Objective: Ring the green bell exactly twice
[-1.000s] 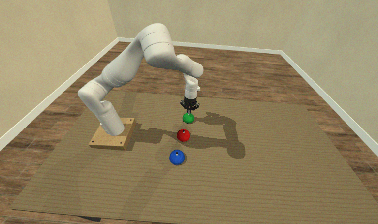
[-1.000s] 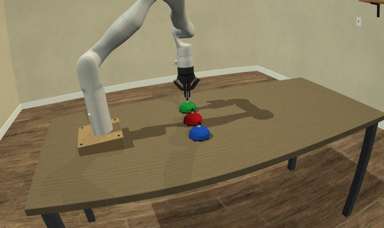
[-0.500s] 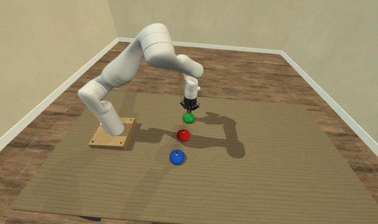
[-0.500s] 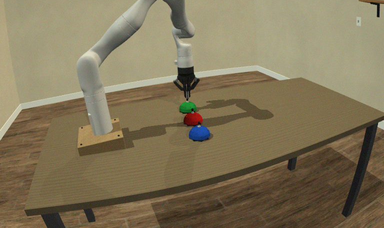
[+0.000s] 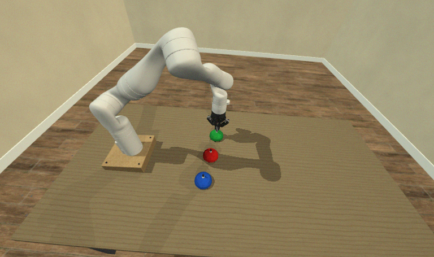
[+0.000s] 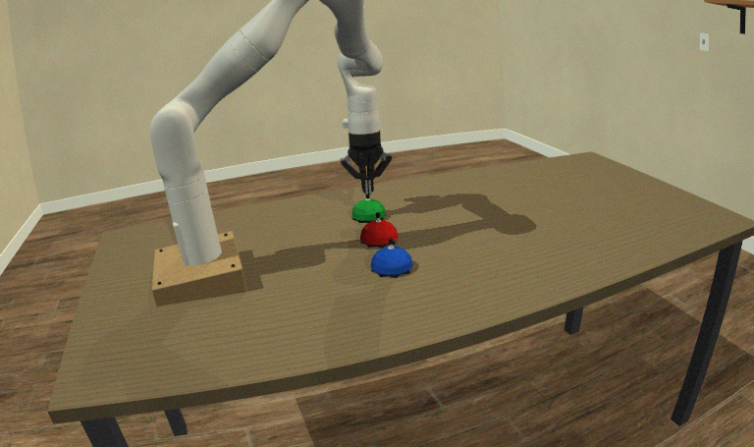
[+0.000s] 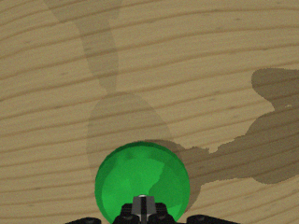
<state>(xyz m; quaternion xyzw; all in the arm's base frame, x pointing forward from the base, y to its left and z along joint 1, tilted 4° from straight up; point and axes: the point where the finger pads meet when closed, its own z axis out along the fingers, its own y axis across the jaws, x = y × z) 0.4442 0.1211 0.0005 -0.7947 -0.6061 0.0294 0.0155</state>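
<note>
Right now my hand is 4 cm above the green bell. From my hand the other things lie so: red bell 4 cm behind, 14 cm to the right, 4 cm below; then blue bell 8 cm behind, 28 cm to the right, 4 cm below.
</note>
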